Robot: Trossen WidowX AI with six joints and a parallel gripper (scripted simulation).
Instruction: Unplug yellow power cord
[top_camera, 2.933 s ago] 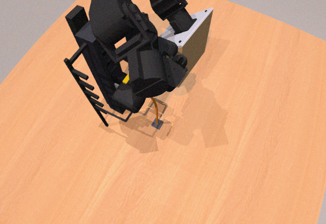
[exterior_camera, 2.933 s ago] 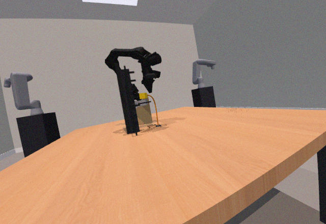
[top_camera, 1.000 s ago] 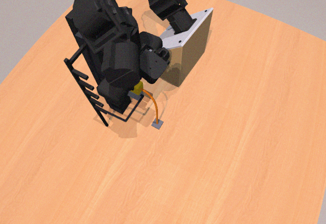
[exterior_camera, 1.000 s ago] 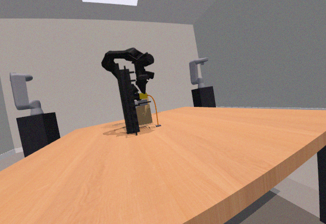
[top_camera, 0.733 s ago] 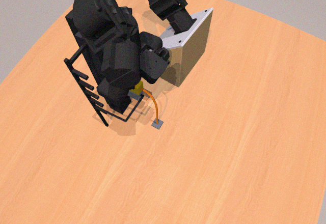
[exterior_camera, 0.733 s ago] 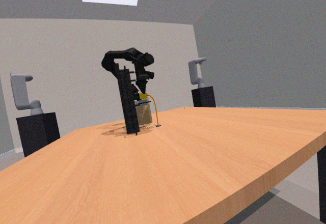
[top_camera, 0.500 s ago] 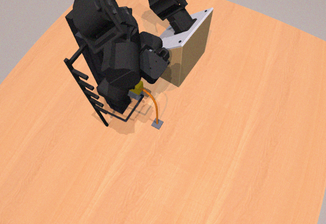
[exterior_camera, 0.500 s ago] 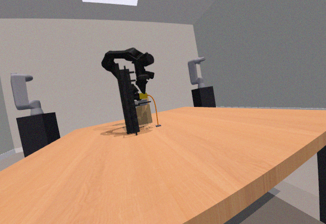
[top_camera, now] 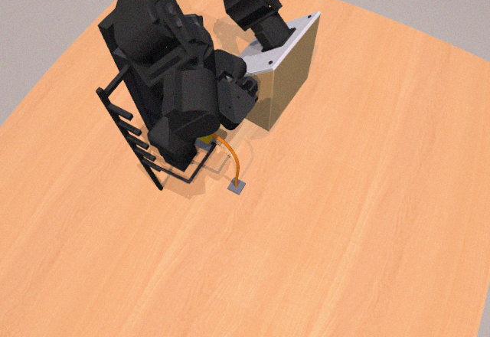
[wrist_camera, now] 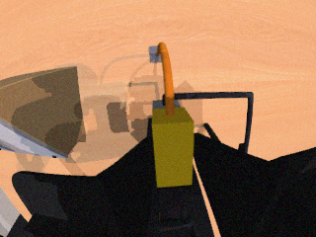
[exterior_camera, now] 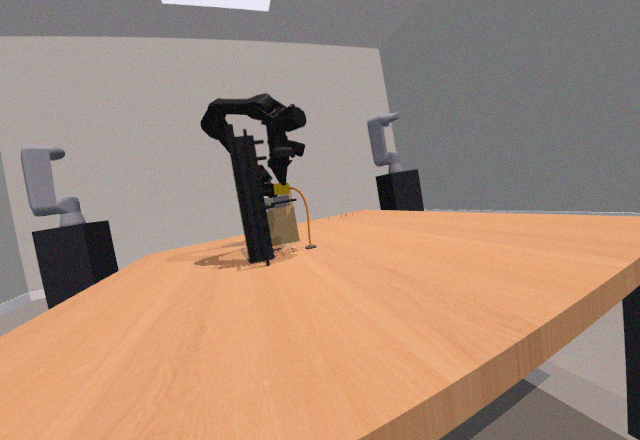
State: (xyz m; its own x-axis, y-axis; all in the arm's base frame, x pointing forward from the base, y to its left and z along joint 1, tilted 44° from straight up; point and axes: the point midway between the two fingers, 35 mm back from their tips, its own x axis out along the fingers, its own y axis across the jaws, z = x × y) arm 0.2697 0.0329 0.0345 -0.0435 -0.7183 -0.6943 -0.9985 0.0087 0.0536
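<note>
My gripper tip is 3 cm to the left of the yellow plug. The rest, counted from my gripper tip: grey anchor plate: 21 cm below, 5 cm to the left.
</note>
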